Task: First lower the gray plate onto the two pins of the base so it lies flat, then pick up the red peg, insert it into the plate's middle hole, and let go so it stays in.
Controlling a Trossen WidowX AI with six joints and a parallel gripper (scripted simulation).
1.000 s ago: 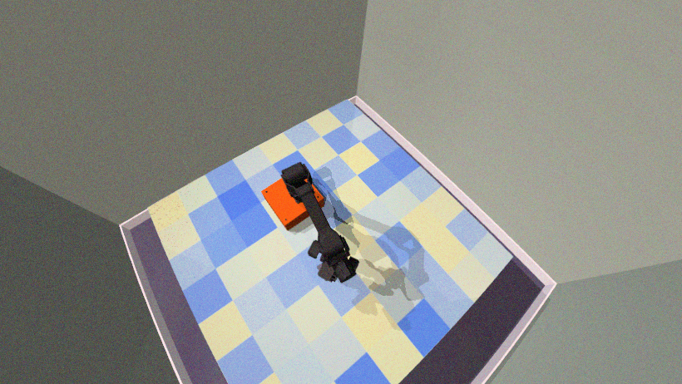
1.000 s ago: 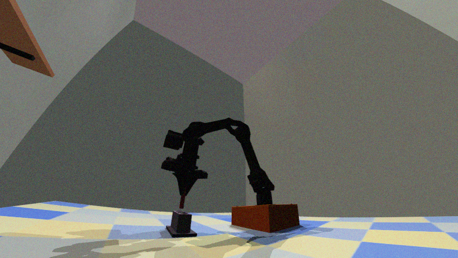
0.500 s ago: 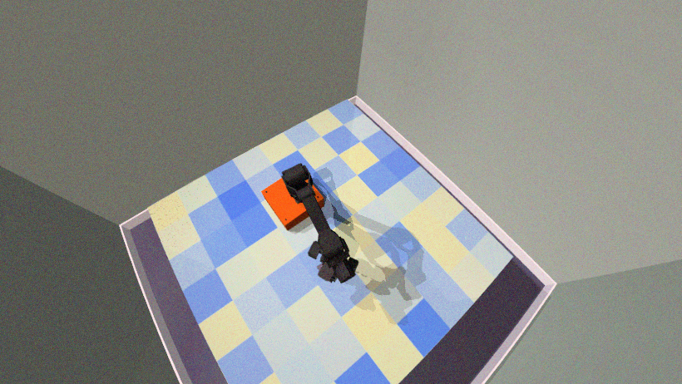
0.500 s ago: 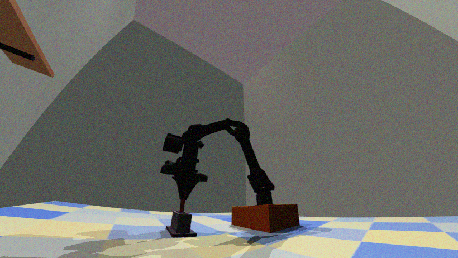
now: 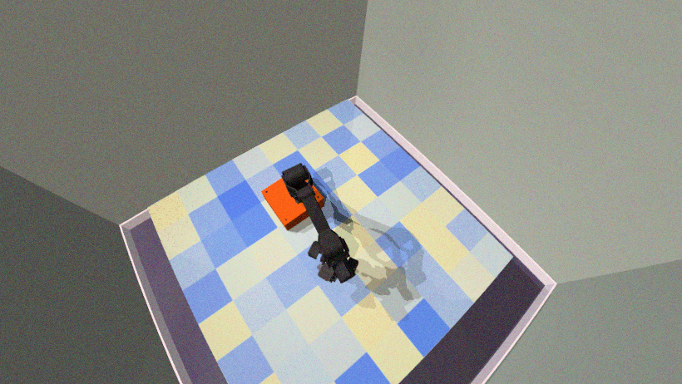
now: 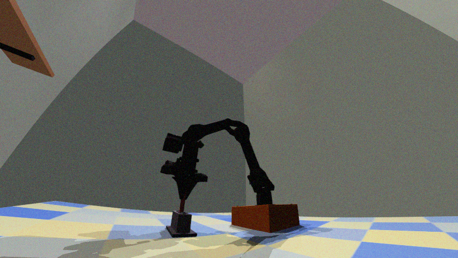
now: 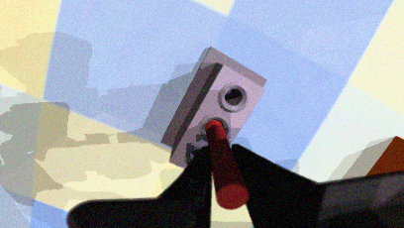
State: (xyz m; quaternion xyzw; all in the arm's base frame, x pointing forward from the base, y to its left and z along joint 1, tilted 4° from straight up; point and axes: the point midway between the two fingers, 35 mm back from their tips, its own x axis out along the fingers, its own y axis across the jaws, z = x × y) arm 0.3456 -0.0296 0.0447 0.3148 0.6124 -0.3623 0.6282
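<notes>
Now: the red peg right at my gripper tip. From my gripper tip the other things lie so: gray plate: 5 cm below; base: 9 cm below.
</notes>
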